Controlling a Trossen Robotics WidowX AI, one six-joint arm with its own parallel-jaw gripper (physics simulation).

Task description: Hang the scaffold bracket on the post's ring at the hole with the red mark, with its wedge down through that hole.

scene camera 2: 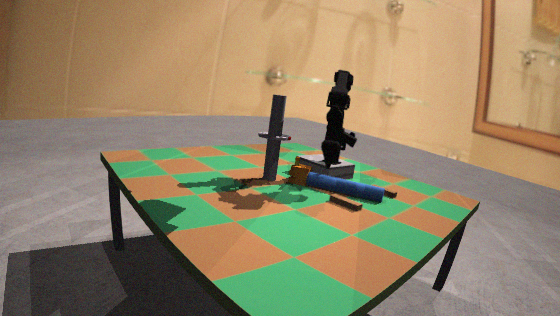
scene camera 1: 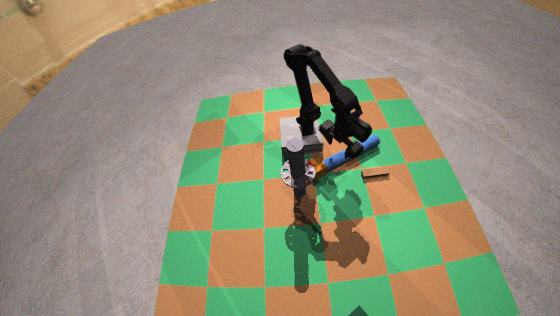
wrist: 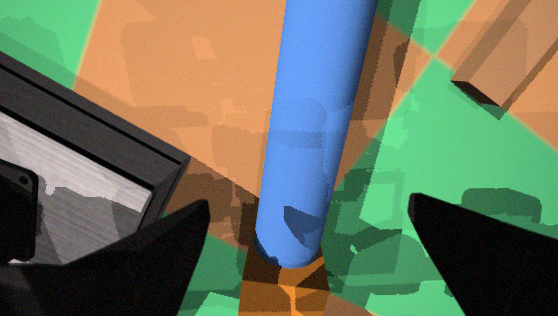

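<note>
The scaffold bracket lies on the table, with a blue tube (scene camera 1: 340, 158) (scene camera 2: 345, 186) (wrist: 311, 90) and an orange head (scene camera 1: 320, 169) (scene camera 2: 300, 175) (wrist: 285, 301) at the end near the post. Its wedge cannot be made out clearly. The dark grey post (scene camera 1: 297, 162) (scene camera 2: 275, 150) stands upright and carries a pale ring with holes (scene camera 1: 286, 175) (scene camera 2: 264, 134). The red mark (scene camera 1: 311, 163) (scene camera 2: 289, 138) is on the ring's side toward the bracket. My gripper (scene camera 1: 341, 146) (wrist: 307, 205) is open and empty above the tube's head end, with one finger on each side of the tube in the wrist view.
A brown block (scene camera 1: 376, 175) (scene camera 2: 345, 202) (wrist: 505, 55) lies beside the tube. Another brown block (scene camera 2: 390, 194) shows near the tube's far end. The arm's grey base (scene camera 1: 290, 129) (scene camera 2: 345, 170) (wrist: 105, 100) stands behind the post, on the other side of the tube.
</note>
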